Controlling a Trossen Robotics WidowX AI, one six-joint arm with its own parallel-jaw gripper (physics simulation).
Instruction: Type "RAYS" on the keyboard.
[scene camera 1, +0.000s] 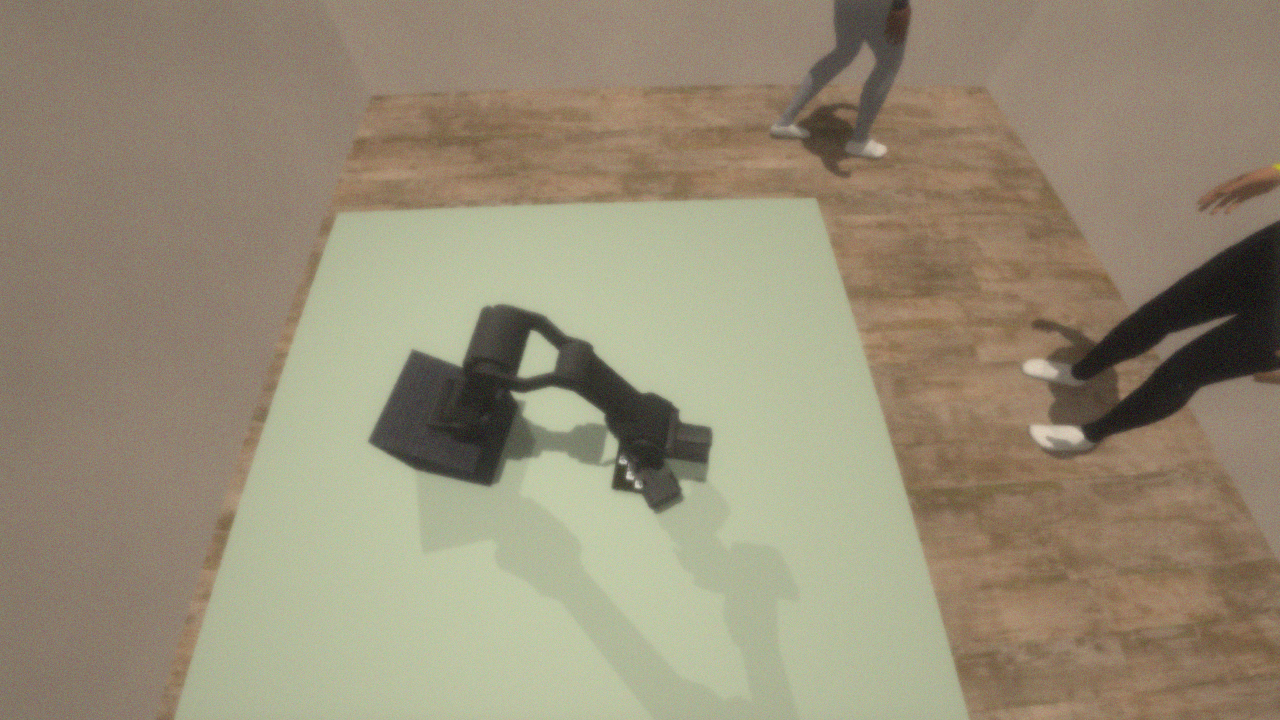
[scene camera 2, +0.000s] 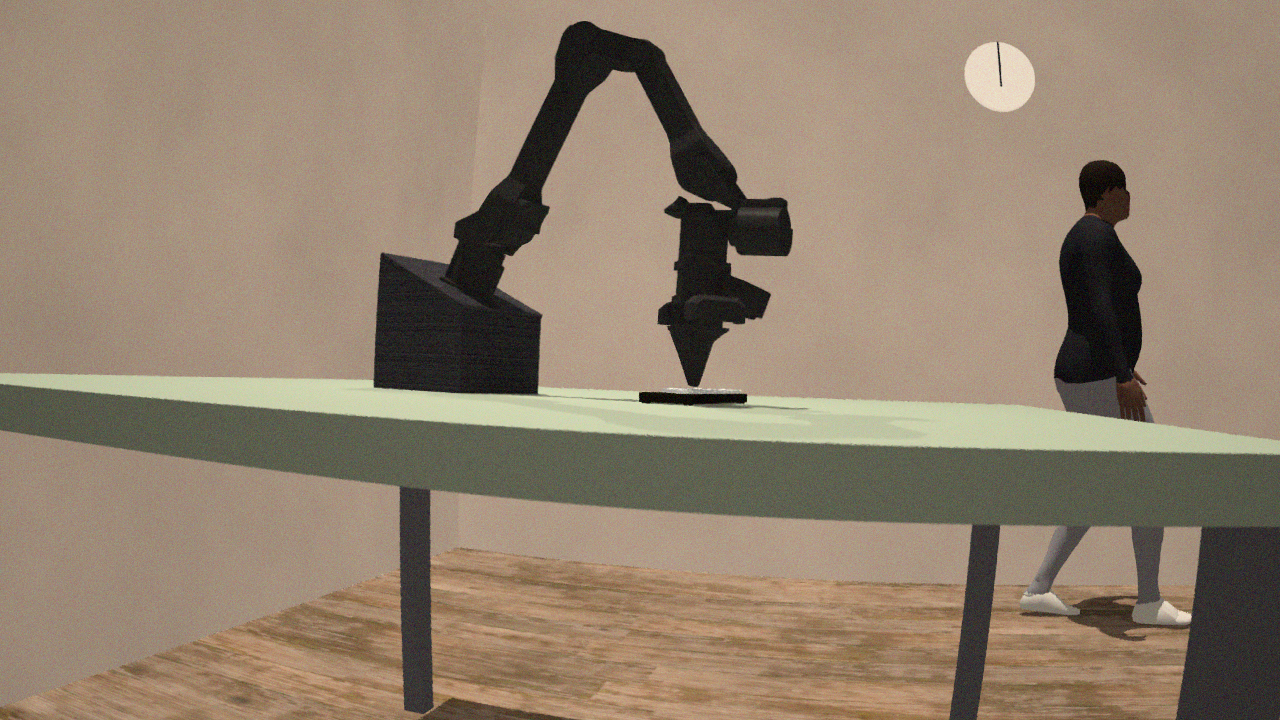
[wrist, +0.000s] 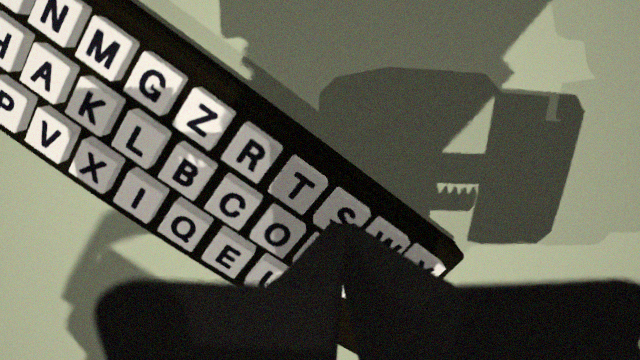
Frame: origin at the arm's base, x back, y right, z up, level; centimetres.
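Where they show: gripper, fingertip midpoint: (scene camera 1: 639, 465) (scene camera 2: 693, 386) (wrist: 340, 236); arm's base, link origin: (scene camera 1: 448, 416) (scene camera 2: 466, 287).
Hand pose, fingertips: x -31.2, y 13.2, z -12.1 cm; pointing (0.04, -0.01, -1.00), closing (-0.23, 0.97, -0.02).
Things, the pixels of their top centre, and the offset from my fingertips.
- keyboard, top centre: (wrist: 196, 181) (scene camera 2: 697, 388) (scene camera 1: 635, 440) dx -0.5, dy -5.1, dz -0.3 cm
- R key, top centre: (wrist: 250, 154) dx -1.9, dy -3.5, dz -0.3 cm
- S key, top centre: (wrist: 341, 219) dx -0.5, dy -0.1, dz -0.3 cm
- Y key, top centre: (wrist: 419, 272) dx +0.9, dy +3.4, dz -0.3 cm
- T key, top centre: (wrist: 297, 187) dx -1.2, dy -1.8, dz -0.3 cm
- W key, top centre: (wrist: 382, 247) dx +0.2, dy +1.6, dz -0.3 cm
The keyboard (scene camera 1: 619, 484) (scene camera 2: 657, 397) (wrist: 305, 145) is a small black slab with pale letter keys, lying flat on the table and running diagonally through the wrist view. There the R key (wrist: 251, 154) and the A key (wrist: 48, 76) show fully. The S key (wrist: 345, 207) is at the fingertips, its lower part covered by them. The Y key (wrist: 425, 259) is partly hidden behind the right finger. My gripper (scene camera 2: 693, 385) (wrist: 340, 236) is shut and empty, pointing down at the keyboard. Whether the tips touch the S key cannot be told.
The pale green table (scene camera 1: 429, 268) (scene camera 2: 268, 447) carries the arm's dark base block (scene camera 1: 402, 429) (scene camera 2: 456, 349). Other keys, such as the T key (wrist: 298, 185) and the W key (wrist: 389, 239), flank the S key. People stand on the floor beyond the table.
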